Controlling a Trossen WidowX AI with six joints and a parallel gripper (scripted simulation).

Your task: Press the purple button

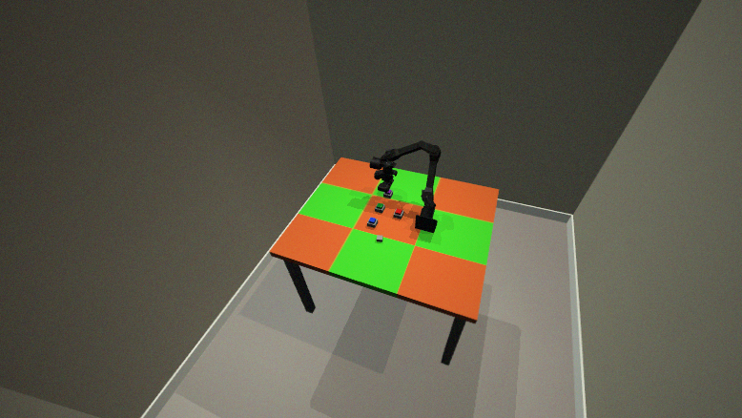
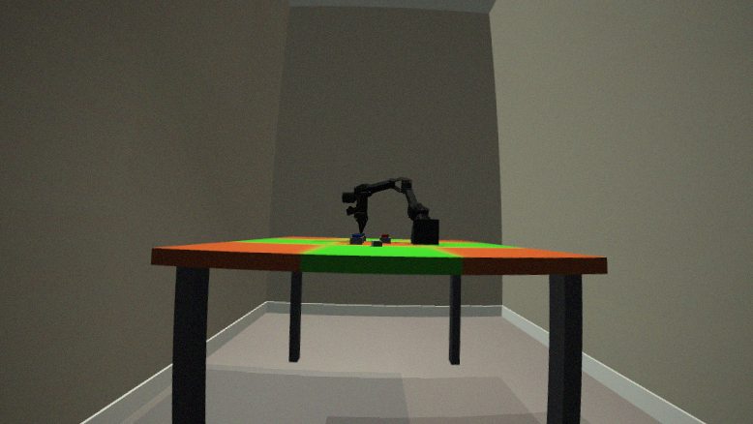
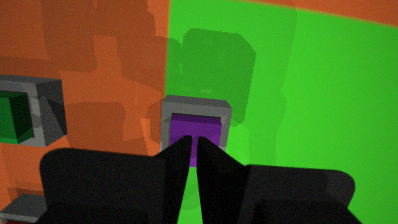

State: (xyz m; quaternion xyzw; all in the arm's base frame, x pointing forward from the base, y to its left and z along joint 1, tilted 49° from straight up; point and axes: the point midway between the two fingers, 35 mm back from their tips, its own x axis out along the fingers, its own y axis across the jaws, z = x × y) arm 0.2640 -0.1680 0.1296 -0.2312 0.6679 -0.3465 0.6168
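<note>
Right now the purple button is 10 mm below my gripper tip. The rest, counted from my gripper tip: red button: 100 mm behind, 160 mm to the left, 10 mm below; blue button: 30 mm ahead, 250 mm to the left, 10 mm below; green button: 20 mm ahead, 130 mm to the left, 10 mm below.
</note>
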